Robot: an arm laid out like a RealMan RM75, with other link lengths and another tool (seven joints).
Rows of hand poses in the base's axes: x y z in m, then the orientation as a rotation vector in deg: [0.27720 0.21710 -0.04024 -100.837 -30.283 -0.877]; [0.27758 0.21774 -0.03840 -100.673 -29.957 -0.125]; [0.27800 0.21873 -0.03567 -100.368 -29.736 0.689]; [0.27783 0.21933 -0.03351 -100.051 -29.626 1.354]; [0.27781 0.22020 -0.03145 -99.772 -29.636 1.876]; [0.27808 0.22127 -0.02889 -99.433 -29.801 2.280]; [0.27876 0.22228 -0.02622 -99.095 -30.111 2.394]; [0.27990 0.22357 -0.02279 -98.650 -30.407 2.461]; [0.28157 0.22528 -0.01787 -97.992 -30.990 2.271]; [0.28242 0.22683 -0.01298 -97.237 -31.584 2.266]
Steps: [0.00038 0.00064 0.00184 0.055 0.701 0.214]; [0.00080 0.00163 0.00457 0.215 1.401 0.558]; [0.00063 0.00223 0.00673 0.400 1.942 0.900]; [0.00061 0.00310 0.00879 0.559 2.316 1.239]; [0.00088 0.00417 0.01135 0.778 2.533 1.630]; [0.00156 0.00518 0.01402 1.036 2.476 1.964]; [0.00270 0.00647 0.01745 1.408 2.409 2.288]; [0.00437 0.00818 0.02237 1.997 2.035 2.710]; [0.00522 0.00973 0.02726 2.636 1.788 3.259]
